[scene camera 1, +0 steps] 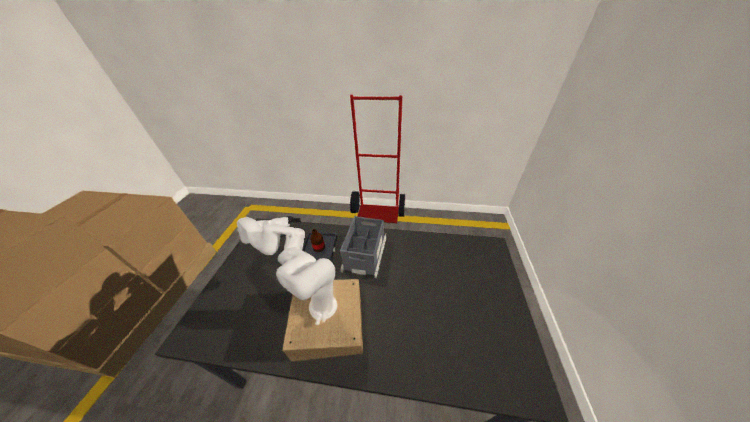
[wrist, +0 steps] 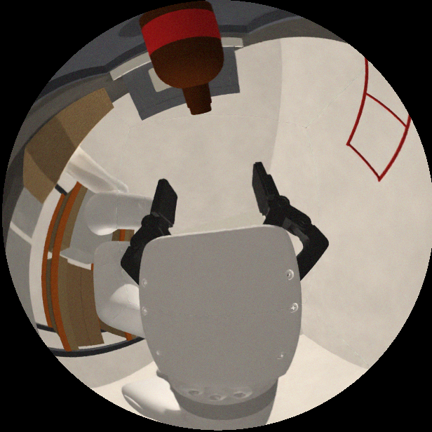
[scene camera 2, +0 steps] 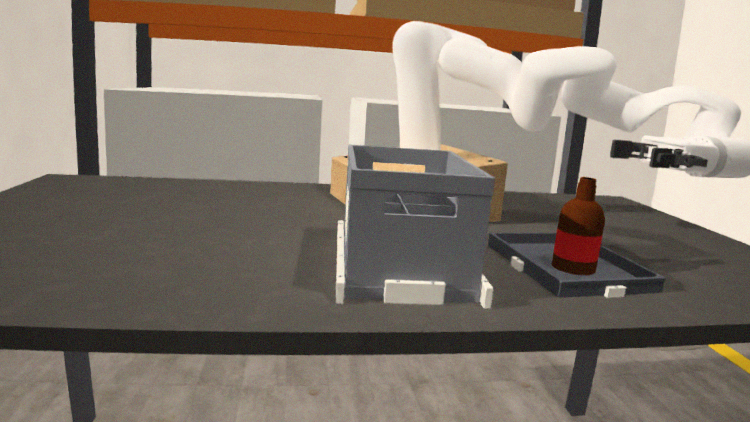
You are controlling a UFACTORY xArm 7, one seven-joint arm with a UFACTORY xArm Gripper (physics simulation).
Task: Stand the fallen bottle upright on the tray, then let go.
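Places are measured from the arm's base along level axes (x right, y ahead, z up), in centimetres.
Pixels of known places: gripper, fingertip midpoint: point(scene camera 1: 298, 225) point(scene camera 2: 631, 152); arm's base, origin of the base link: point(scene camera 1: 323, 306).
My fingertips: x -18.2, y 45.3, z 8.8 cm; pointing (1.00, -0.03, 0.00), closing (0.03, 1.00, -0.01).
Ahead of a thing's pixels: the offset from my fingertips to its top centre. "spot": to the spot under its first point. Level surfaces: height alone.
A brown bottle @(dx +8.2, dy -0.4, dz -4.5 cm) point(scene camera 1: 317, 241) point(scene camera 2: 578, 230) point(wrist: 186, 47) with a red label stands upright on the dark, low-rimmed tray @(dx +8.0, dy -2.0, dz -18.0 cm) point(scene camera 1: 328, 239) point(scene camera 2: 611, 286). It is apart from the tray's rim. My gripper point(scene camera 2: 635, 153) point(wrist: 210, 178) is open, with nothing between its fingers. In scene camera 2 it is level and higher than the bottle's cap, a little to the right of it. In the wrist view the bottle is beyond the fingertips, near the top of the picture. In scene camera 1 the fingers are mostly hidden by the arm.
A grey crate @(dx +37.3, dy -7.0, dz -3.0 cm) point(scene camera 1: 358, 263) point(scene camera 2: 414, 241) with dividers stands beside the tray, with white blocks @(spot: dx +41.1, dy +7.2, dz -18.7 cm) point(scene camera 2: 414, 291) around its base. The arm's wooden base block point(scene camera 1: 322, 335) stands on the black table @(dz -20.5 cm) point(scene camera 1: 445, 314) point(scene camera 2: 157, 257). A red hand truck point(scene camera 1: 377, 155) stands beyond the table.
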